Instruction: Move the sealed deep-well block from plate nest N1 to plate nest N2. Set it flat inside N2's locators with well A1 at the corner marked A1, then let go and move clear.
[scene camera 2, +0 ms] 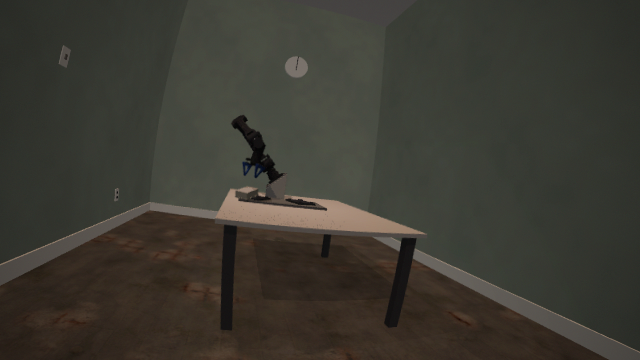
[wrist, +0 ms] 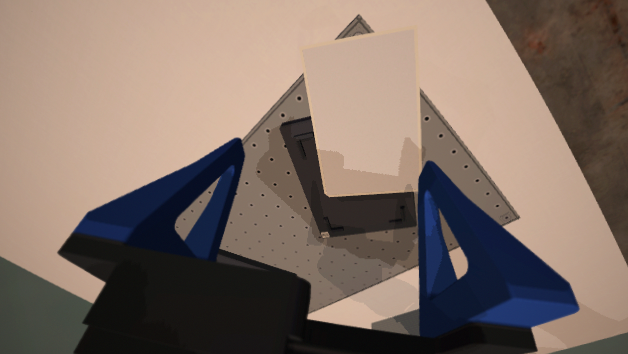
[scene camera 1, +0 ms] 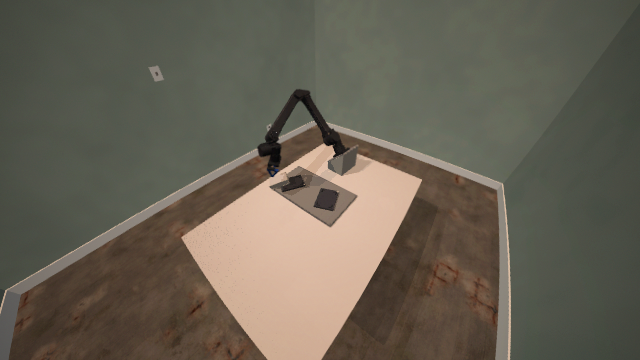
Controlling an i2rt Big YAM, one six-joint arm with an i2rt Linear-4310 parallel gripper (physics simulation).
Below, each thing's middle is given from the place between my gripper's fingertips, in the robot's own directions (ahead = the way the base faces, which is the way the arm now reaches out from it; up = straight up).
Right now the pale block (wrist: 364, 92) is 10 cm below my hand and 3 cm behind it. Round my hand: grey perforated plate (scene camera 1: 306, 196) (21 cm to the left, 14 cm below, 13 cm behind).
